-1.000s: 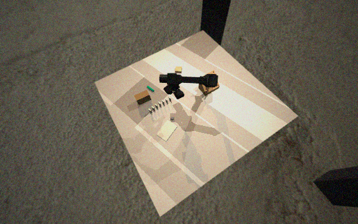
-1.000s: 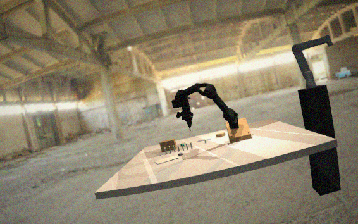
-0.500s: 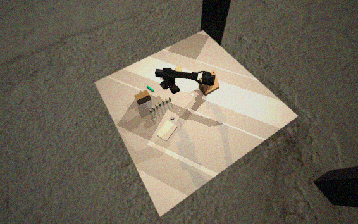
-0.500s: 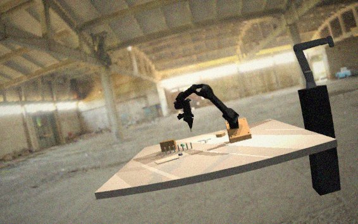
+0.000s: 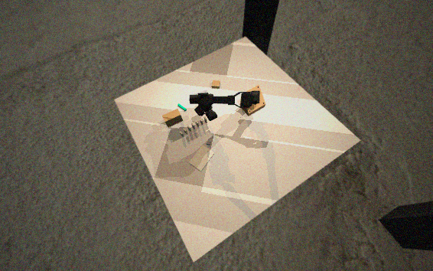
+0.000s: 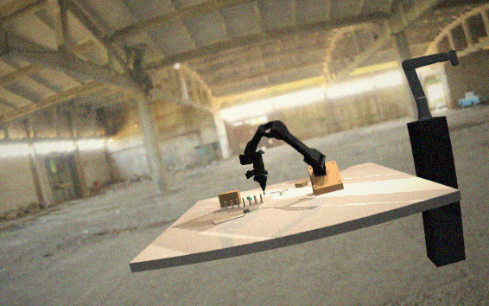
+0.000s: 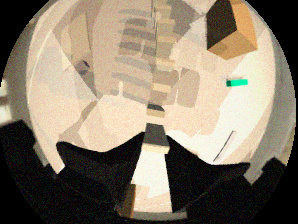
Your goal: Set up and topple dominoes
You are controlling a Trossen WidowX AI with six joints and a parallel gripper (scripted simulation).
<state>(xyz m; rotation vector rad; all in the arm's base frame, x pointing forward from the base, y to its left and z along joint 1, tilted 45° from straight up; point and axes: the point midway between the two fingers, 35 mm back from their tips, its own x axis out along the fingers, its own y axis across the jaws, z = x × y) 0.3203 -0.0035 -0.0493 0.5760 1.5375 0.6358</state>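
Right now my gripper tip is 6 cm past the grey bar, 25 cm to the left of it and 6 cm above it. Also, from my gripper tip: brown box: 23 cm ahead, 12 cm to the right, 3 cm below; green stick: 13 cm ahead, 20 cm to the right, 6 cm below; small dark piece: 9 cm ahead, 17 cm to the left, 6 cm below.
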